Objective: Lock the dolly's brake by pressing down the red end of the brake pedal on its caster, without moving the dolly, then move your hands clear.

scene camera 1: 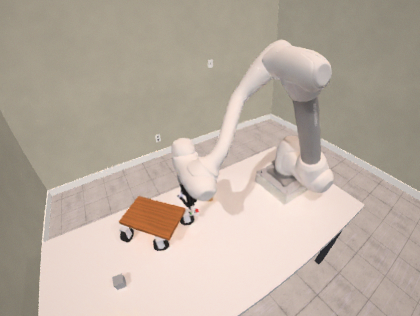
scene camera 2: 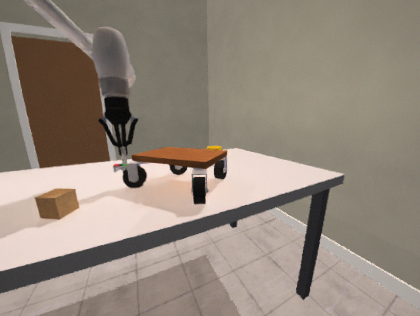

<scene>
dolly: scene camera 1; scene camera 2
same spot on dolly: (scene camera 1: pixel 156 218) = (scene camera 2: pixel 175 151)
</scene>
